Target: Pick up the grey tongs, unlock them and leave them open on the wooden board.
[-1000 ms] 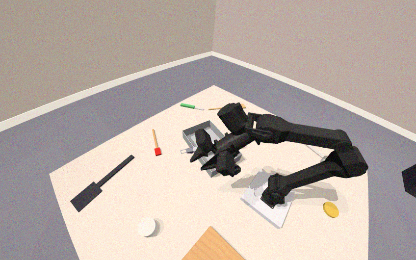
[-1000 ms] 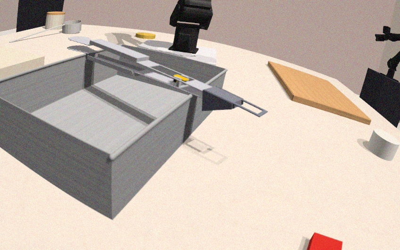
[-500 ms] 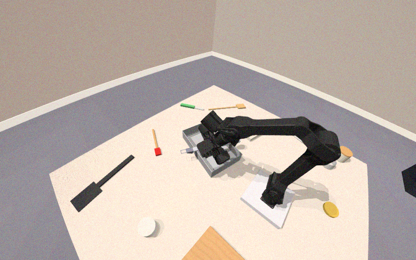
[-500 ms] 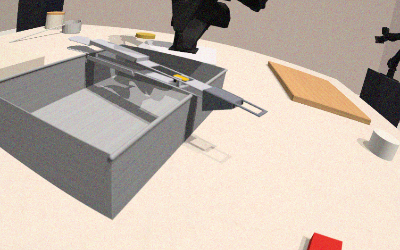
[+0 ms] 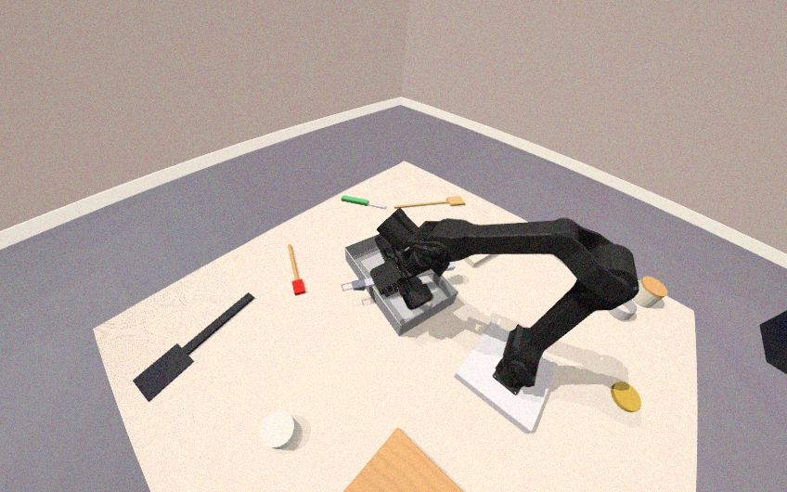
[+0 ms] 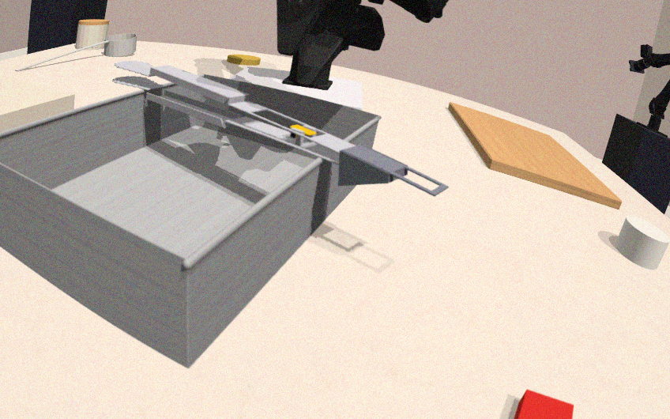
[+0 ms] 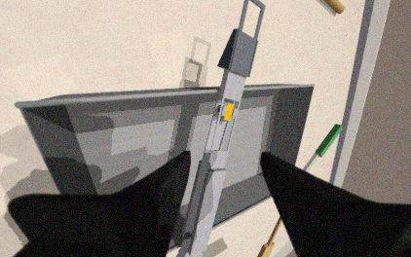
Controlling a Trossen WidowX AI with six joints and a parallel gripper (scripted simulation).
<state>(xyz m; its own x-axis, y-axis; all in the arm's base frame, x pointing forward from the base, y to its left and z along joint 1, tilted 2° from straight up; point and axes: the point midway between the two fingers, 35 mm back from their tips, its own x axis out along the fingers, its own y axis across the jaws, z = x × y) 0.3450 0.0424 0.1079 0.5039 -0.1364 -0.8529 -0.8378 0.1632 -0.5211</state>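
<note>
Right now the yellow lock piece is 30 mm below my gripper tip, 30 mm ahead of it and 20 mm to the left of it. The rest, counted from my gripper tip: grey roasting tin: 70 mm below, 60 mm to the right, 20 mm ahead; then red-headed spatula: 240 mm ahead, 150 mm to the left, 100 mm below; then pale block: 380 mm to the right, 90 mm below, 70 mm behind.
</note>
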